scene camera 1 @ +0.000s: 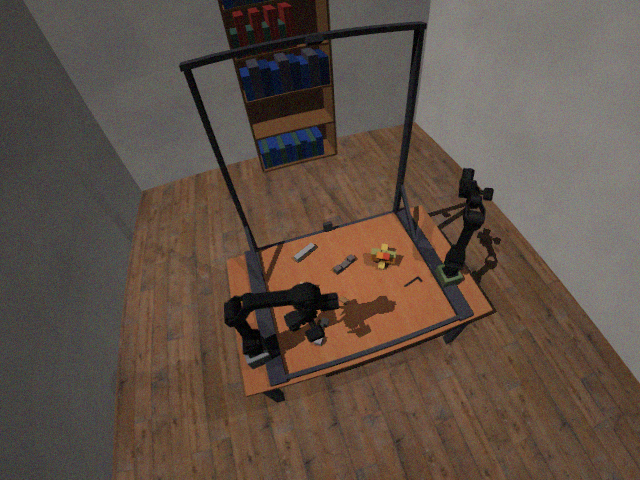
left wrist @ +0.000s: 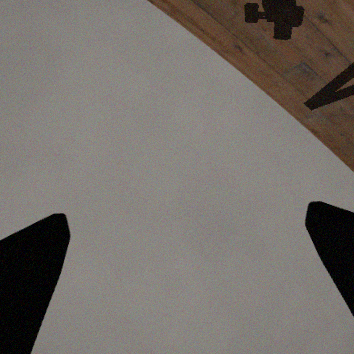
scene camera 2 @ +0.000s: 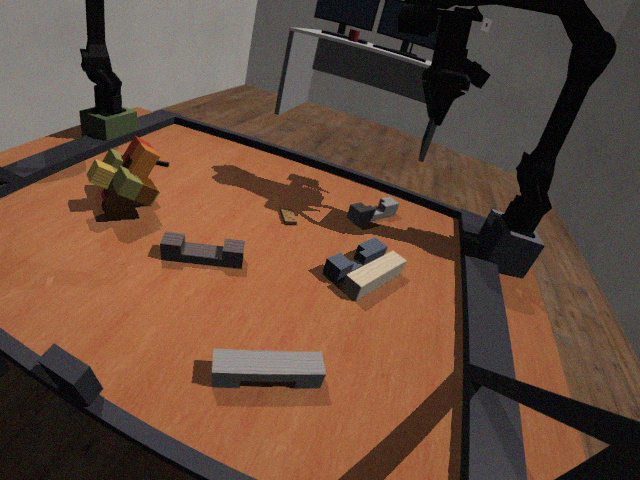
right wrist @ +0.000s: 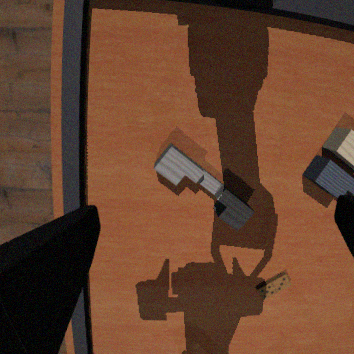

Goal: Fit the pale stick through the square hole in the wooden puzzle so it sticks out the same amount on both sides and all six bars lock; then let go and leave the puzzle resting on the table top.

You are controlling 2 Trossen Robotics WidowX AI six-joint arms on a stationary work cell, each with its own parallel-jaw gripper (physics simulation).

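Note:
The pale stick lies on the table against a blue-grey notched bar; the right arm mostly hides it in scene camera 1. The wooden puzzle, of yellow, green and orange bars, sits tilted over a dark part. Its square hole cannot be made out. My right gripper is open and empty, pointing down above the table over a grey notched bar. My left gripper is open and empty, raised beyond the table's right edge in scene camera 1, facing a wall.
A light grey bar and a dark notched bar lie apart. A small tan piece lies near the arm's shadow. A black hex key lies near the puzzle. A dark frame rises over the table.

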